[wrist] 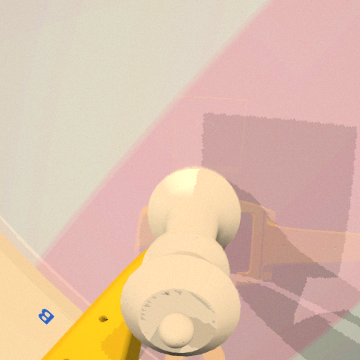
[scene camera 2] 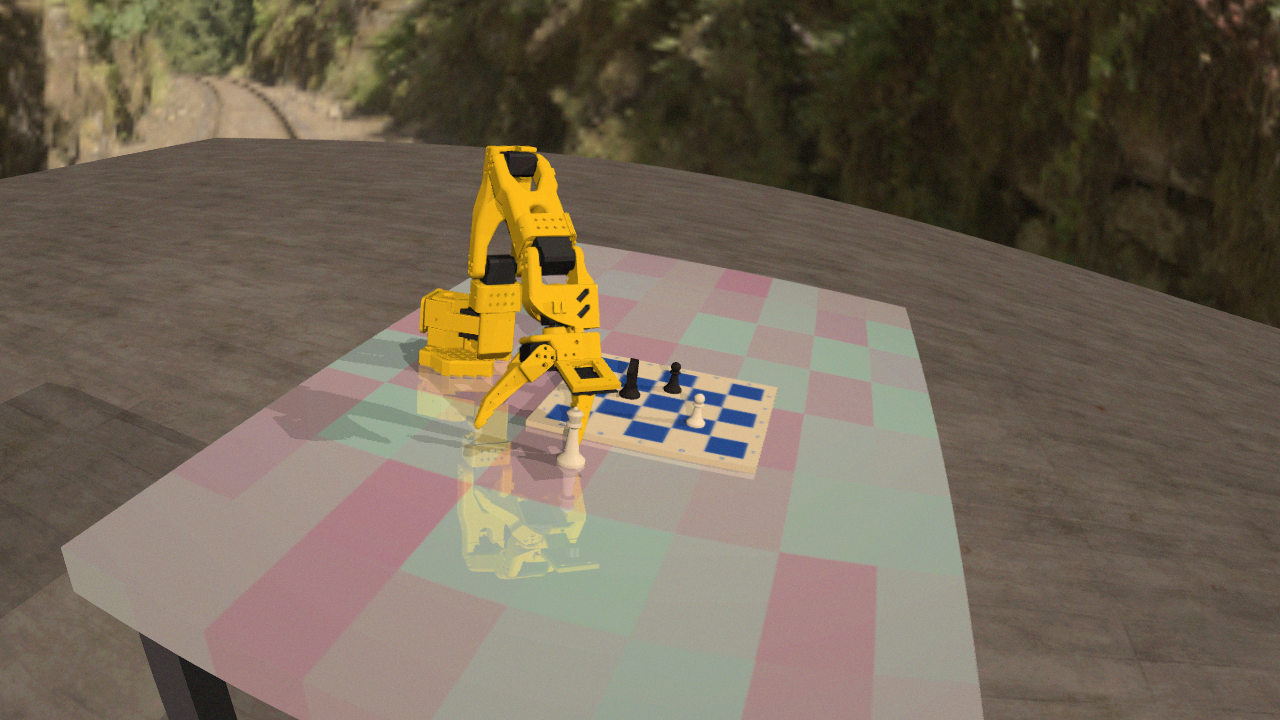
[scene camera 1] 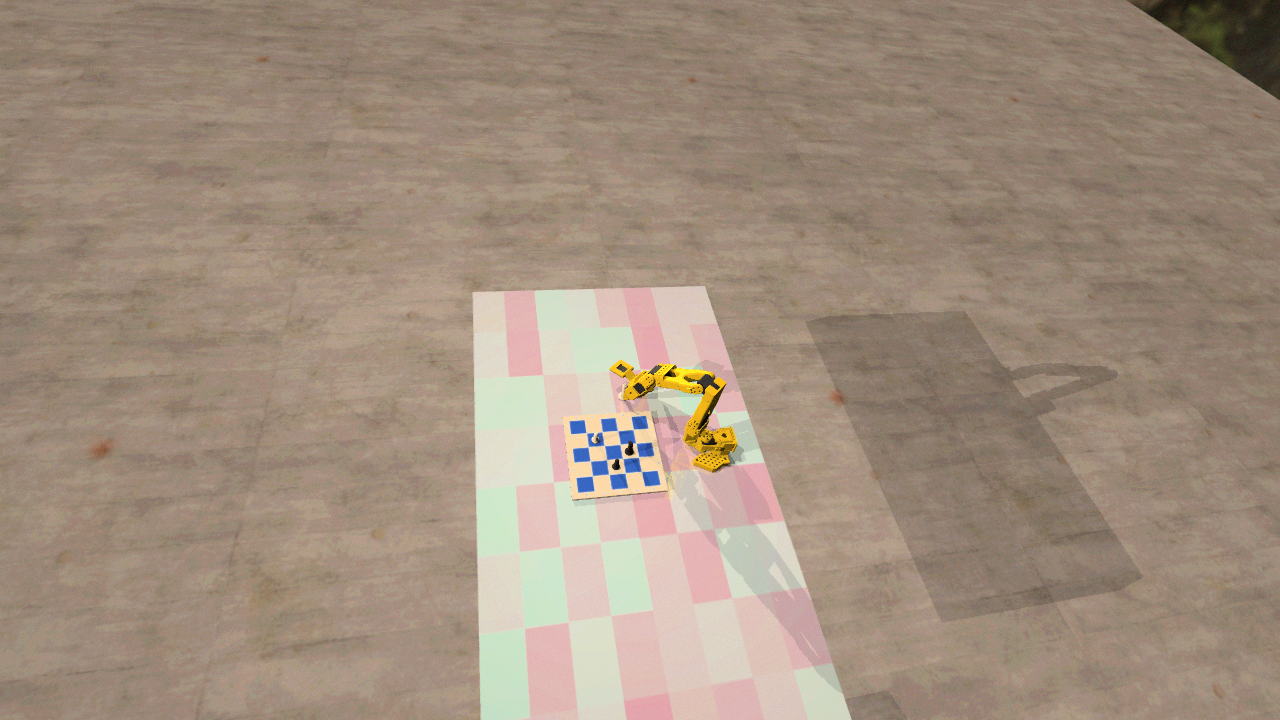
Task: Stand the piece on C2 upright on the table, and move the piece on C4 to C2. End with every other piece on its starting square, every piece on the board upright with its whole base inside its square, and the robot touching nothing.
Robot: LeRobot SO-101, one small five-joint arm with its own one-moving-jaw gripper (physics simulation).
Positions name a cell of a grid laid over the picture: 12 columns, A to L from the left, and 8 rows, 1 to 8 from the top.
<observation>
I see a board (scene camera 2: G5) and a tall white piece (scene camera 2: F6).
The board also shows in scene camera 1 (scene camera 1: F6). The tall white piece also shows in the wrist view (wrist: G7).
</observation>
